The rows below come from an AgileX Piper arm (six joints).
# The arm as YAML. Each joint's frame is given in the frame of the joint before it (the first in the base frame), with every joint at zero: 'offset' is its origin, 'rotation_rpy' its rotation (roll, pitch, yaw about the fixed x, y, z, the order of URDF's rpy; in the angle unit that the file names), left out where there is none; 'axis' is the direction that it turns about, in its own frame. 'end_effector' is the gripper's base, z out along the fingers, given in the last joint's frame.
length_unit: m
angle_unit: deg
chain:
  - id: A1
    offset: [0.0, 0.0, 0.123]
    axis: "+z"
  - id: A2
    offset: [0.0, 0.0, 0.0]
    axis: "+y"
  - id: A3
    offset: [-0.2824, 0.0, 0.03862]
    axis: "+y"
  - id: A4
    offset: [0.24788, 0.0, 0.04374]
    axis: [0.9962, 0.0, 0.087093]
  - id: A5
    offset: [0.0, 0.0, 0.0]
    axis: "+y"
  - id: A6
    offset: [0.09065, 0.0, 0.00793]
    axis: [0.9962, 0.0, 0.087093]
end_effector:
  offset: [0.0, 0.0, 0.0]
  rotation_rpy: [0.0, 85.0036, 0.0]
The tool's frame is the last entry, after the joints.
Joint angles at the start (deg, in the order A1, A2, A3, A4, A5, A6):
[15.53 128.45 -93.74 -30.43 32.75 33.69]
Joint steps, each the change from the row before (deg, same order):
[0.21 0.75 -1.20 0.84 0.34 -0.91]
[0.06 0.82 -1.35 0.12 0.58 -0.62]
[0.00 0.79 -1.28 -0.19 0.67 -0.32]
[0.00 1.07 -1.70 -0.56 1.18 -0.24]
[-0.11 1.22 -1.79 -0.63 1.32 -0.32]
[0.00 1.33 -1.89 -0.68 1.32 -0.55]
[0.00 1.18 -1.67 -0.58 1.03 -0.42]
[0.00 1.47 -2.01 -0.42 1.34 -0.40]
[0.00 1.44 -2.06 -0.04 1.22 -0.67]
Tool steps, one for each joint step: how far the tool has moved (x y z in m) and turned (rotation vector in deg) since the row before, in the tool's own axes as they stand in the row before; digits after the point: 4 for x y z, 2 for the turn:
[-0.0020 0.0031 0.0020 -0.37 0.07 -0.26]
[-0.0025 0.0012 0.0024 0.16 0.01 -0.43]
[-0.0023 0.0004 0.0025 0.39 0.04 -0.34]
[-0.0026 0.0001 0.0035 0.83 0.24 -0.52]
[-0.0022 -0.0008 0.0045 1.01 0.41 -0.57]
[-0.0021 0.0003 0.0048 0.99 0.39 -0.91]
[-0.0019 0.0004 0.0042 0.80 0.24 -0.71]
[-0.0017 0.0007 0.0054 0.87 0.52 -0.54]
[-0.0019 0.0011 0.0050 0.59 0.47 -0.48]

